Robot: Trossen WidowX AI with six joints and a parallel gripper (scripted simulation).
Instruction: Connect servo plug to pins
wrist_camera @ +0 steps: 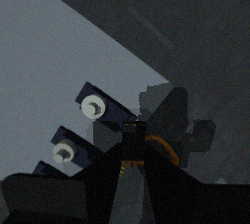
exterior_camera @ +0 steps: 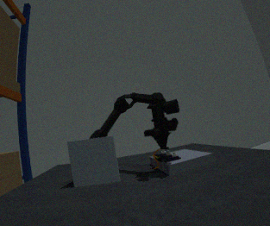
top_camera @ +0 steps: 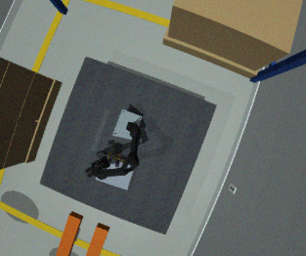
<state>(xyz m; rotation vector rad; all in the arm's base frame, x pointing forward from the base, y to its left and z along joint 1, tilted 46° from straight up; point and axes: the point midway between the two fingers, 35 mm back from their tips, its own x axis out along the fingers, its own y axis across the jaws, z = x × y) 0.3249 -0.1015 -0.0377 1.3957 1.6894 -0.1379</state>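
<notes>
The yellow marked band is 1 cm behind my gripper tip, 5 cm to the left of it and 4 cm below it. Also, from my gripper tip: green strip: 1 cm behind, 8 cm to the left, 7 cm below; light grey holder: 15 cm ahead, 8 cm to the left, 9 cm below.
</notes>
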